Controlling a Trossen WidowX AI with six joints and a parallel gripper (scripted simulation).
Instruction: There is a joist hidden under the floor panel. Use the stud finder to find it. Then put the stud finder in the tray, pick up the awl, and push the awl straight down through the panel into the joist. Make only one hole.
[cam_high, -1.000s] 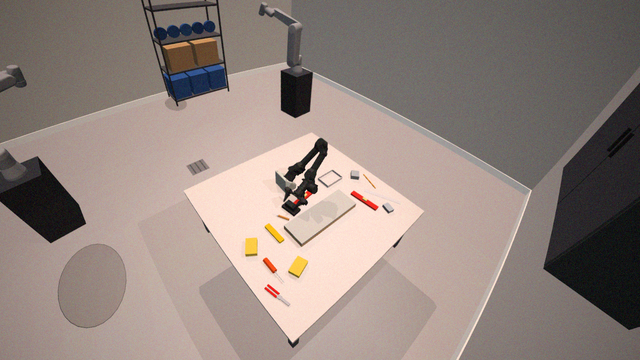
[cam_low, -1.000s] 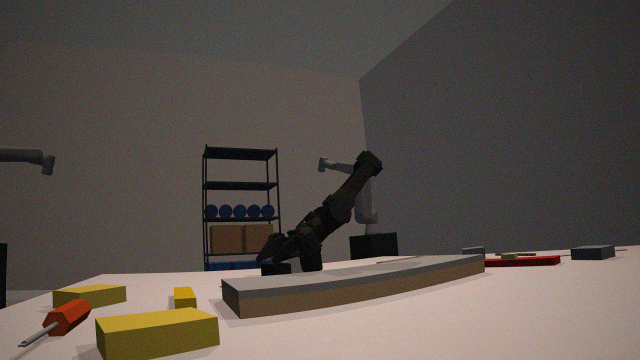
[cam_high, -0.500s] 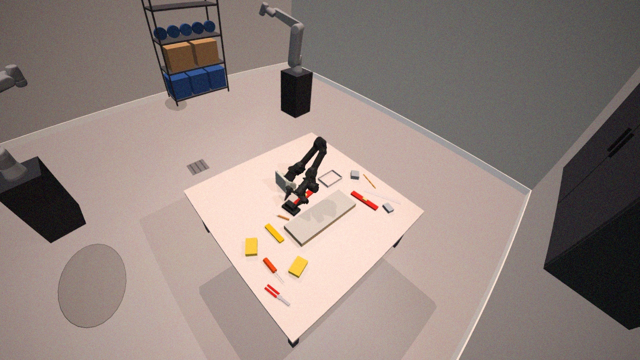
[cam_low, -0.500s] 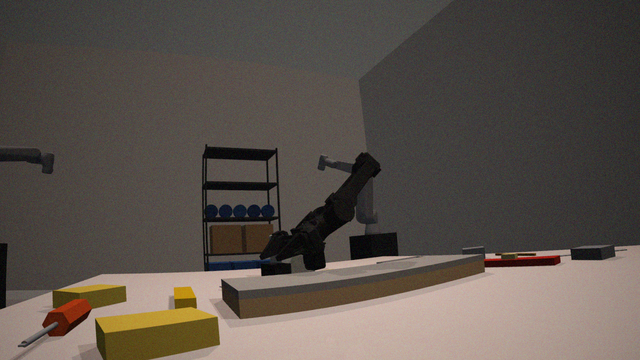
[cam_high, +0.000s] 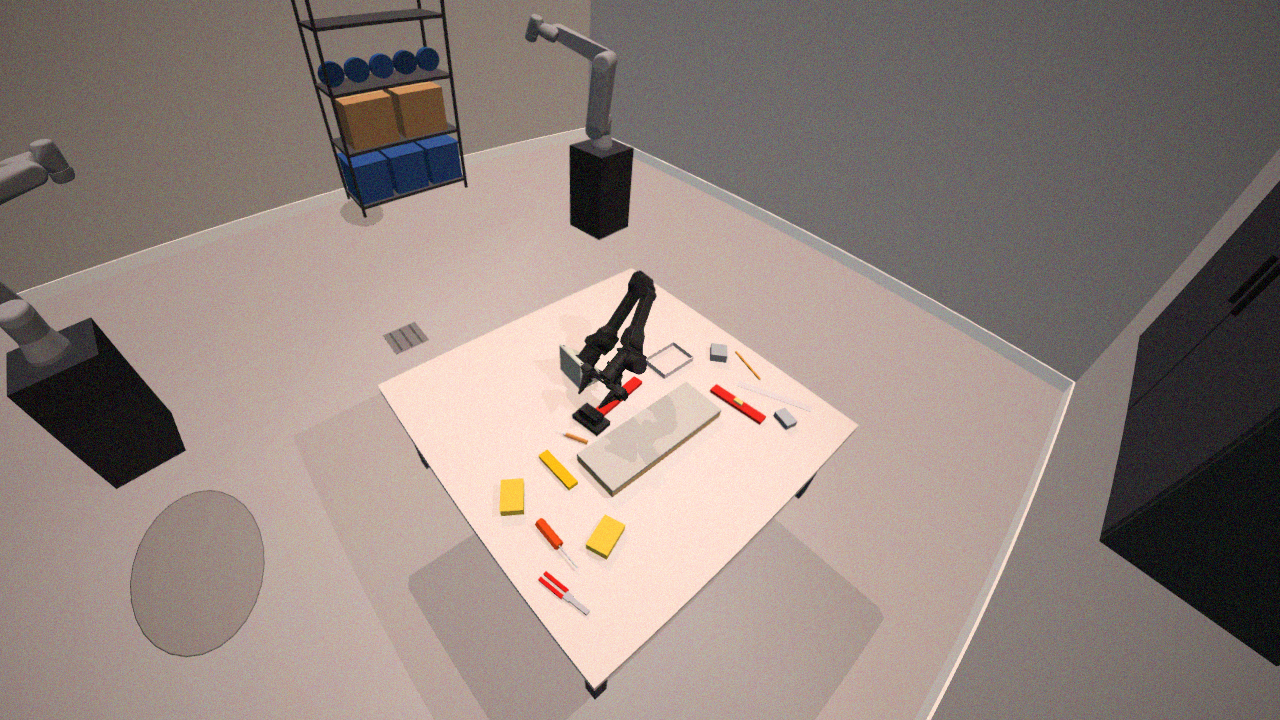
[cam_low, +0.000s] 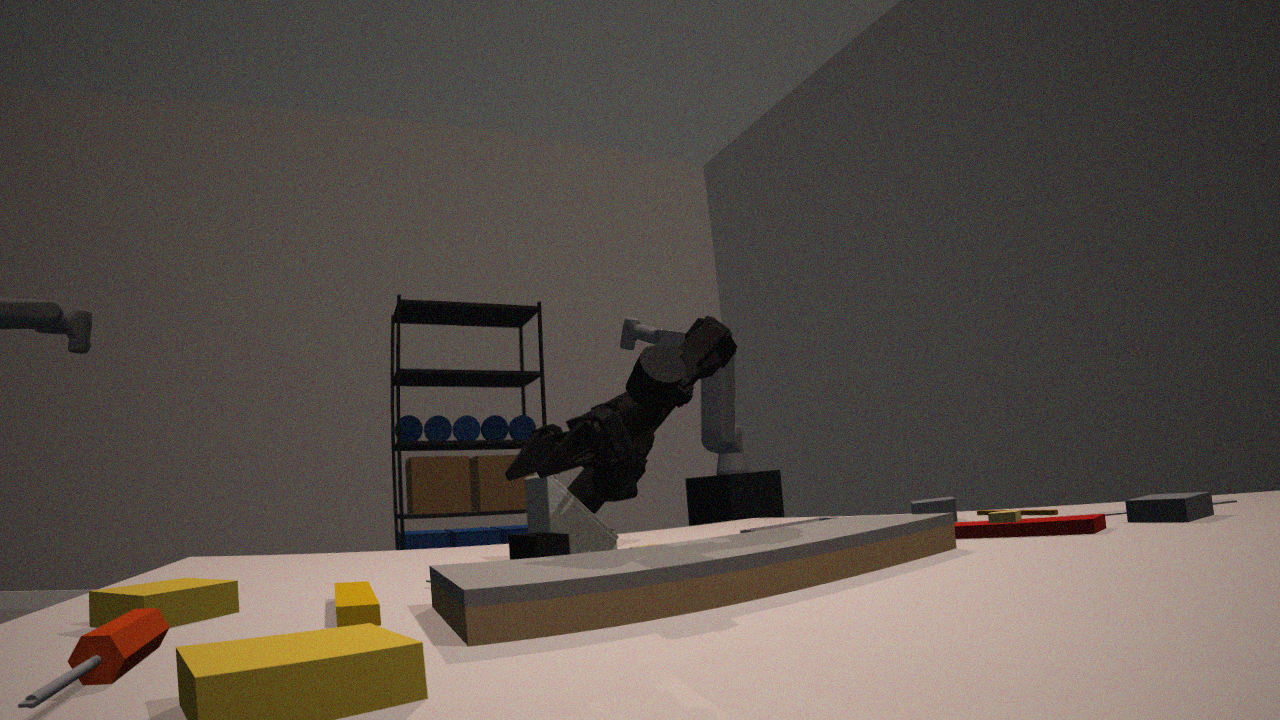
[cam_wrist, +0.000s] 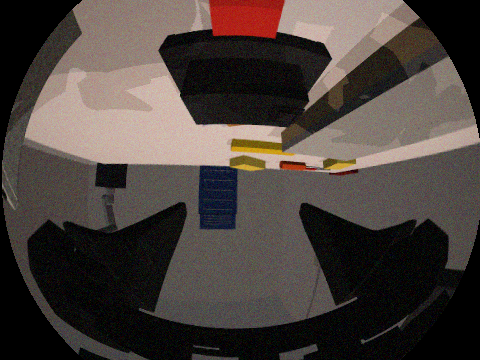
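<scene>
My gripper tip is now 80 mm above the stud finder, 20 mm to the right of it and 10 mm short of it. From my gripper tip the other things lie so: grey tray 450 mm to the left, 110 mm below; awl 120 mm below, 90 mm to the right, 10 mm behind; pencil 670 mm to the left, 240 mm ahead, 120 mm below.
</scene>
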